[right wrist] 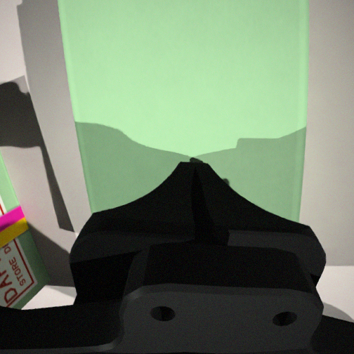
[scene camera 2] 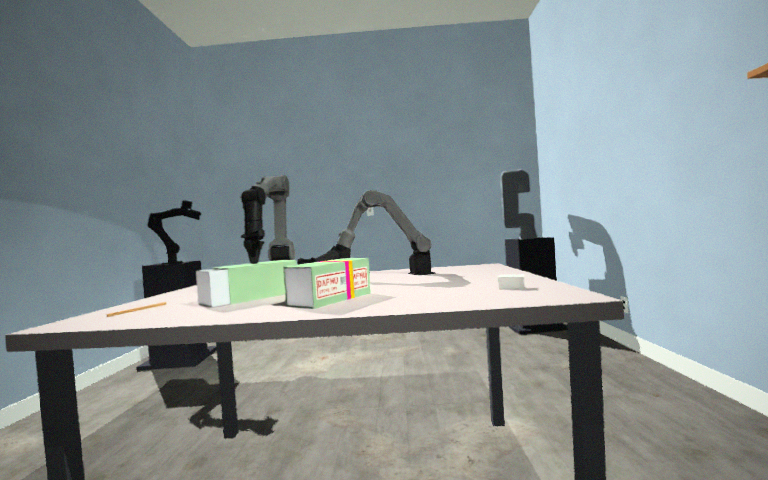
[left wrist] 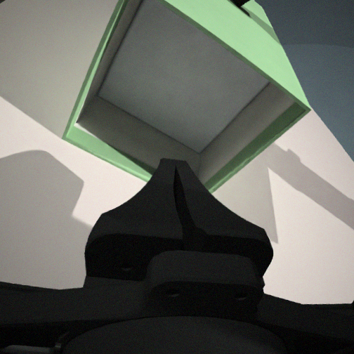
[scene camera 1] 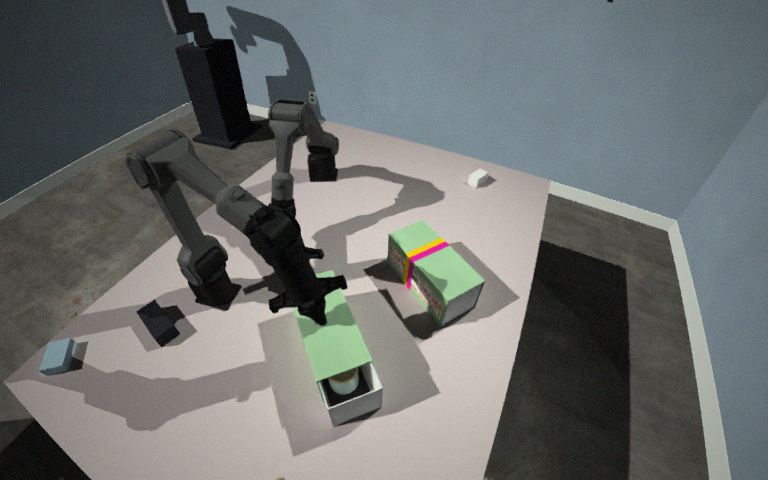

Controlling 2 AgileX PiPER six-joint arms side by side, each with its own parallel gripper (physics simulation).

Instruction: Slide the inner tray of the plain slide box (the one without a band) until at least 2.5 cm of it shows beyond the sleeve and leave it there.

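The plain box's green sleeve (scene camera 1: 339, 348) (scene camera 2: 254, 281) (left wrist: 250, 37) (right wrist: 190, 75) lies flat on the table. Its white inner tray (scene camera 1: 357, 408) (scene camera 2: 212, 287) (left wrist: 180, 80) sticks well out of the end away from the arms. A pale jar (scene camera 1: 343, 382) stands in it. In the left wrist view the tray's other end is recessed inside the sleeve. My left gripper (left wrist: 171, 175) is shut and empty at the lower edge of that opening; how deep its tip reaches is unclear. My right gripper (scene camera 1: 321, 321) (scene camera 2: 254, 260) (right wrist: 192, 181) is shut, tip down on or just above the sleeve's top.
The banded green box (scene camera 1: 438, 266) (scene camera 2: 331, 284) (right wrist: 20, 250) lies beside the plain one. A white block (scene camera 1: 478, 177) (scene camera 2: 510, 281), a blue block (scene camera 1: 57, 356) and a black object (scene camera 1: 158, 322) are on the table, as is an orange stick (scene camera 2: 135, 309).
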